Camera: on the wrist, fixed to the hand. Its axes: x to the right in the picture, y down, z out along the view.
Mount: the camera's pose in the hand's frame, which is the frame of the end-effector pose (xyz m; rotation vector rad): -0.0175 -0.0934 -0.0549 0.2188 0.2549 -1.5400
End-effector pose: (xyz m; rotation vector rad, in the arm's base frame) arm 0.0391 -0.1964 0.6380 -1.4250 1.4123 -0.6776
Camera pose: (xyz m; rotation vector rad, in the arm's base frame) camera 0.0251 -0.2080 0.7462 -2.1232 0.0933 -1.9049
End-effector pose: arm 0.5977 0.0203 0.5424 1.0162 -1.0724 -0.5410
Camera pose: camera 0.6492 0.0133 0.4457 1.9633 0.0872 -1.4603
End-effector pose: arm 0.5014 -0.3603 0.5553 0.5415 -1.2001 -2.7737
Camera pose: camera 0.5436 -0.3301 0.4586 -1.1767 0.5583 1.4130
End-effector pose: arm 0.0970 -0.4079 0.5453 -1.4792 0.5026 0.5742
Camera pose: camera 0.1449 -0.4642 0.6264 -1.2991 -0.4370 -0.8581
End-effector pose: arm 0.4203 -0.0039 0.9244 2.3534 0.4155 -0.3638
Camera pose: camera 0.3756 0.0958 0.9138 1.7776 2.3555 -0.7826
